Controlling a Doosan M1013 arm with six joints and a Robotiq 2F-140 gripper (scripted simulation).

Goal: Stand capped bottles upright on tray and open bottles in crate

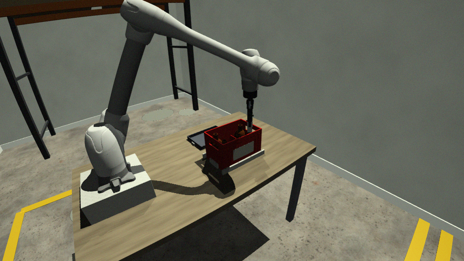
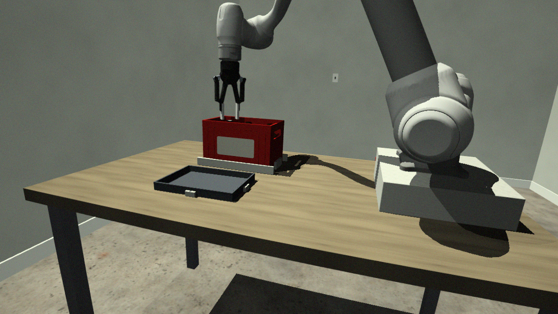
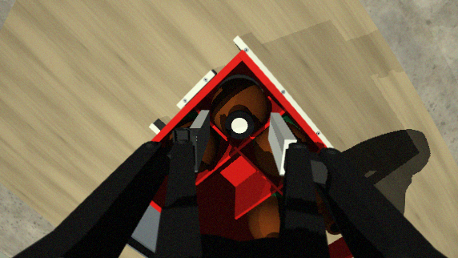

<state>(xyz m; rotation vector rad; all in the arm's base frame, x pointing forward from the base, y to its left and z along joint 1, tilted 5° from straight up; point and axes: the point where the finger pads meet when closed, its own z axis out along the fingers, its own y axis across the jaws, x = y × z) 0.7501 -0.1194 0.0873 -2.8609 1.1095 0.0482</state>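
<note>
Now: hand 110 mm above the brown capped bottle. Round my hand: red crate (110 mm below, 90 mm behind, 40 mm to the left); then dark tray (320 mm to the left, 190 mm below, 100 mm behind).
</note>
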